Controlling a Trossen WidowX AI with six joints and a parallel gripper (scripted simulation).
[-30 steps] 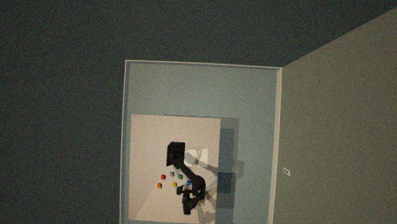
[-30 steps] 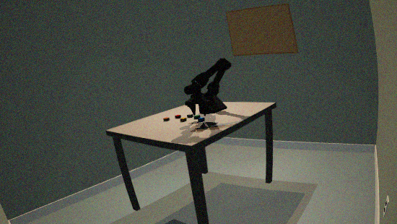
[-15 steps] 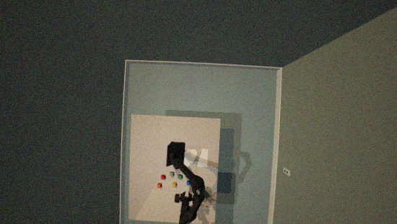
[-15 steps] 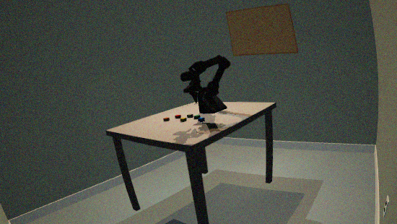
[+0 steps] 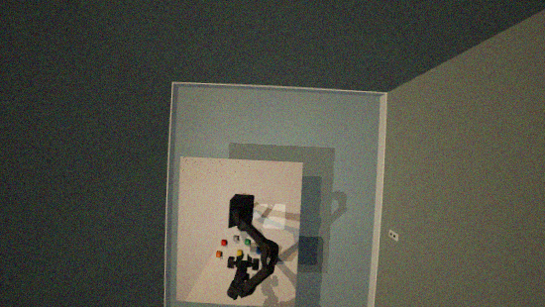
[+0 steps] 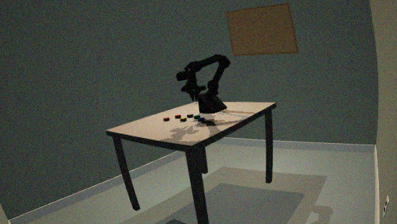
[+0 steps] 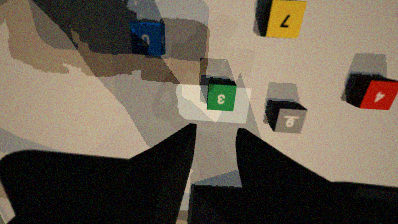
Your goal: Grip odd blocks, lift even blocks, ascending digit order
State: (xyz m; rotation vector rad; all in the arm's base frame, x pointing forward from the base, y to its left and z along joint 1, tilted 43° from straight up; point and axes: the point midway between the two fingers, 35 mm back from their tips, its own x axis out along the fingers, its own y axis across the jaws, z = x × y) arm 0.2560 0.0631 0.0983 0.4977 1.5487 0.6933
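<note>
Right now my gripper tip is 12 cm above the green block, 1 cm to the left of it and 1 cm past it. Round my gripper tip: grey block (12 cm below, 10 cm to the right, 3 cm behind); then yellow block (12 cm below, 8 cm ahead, 6 cm to the right); then blue block (12 cm below, 8 cm to the left, 4 cm ahead).
</note>
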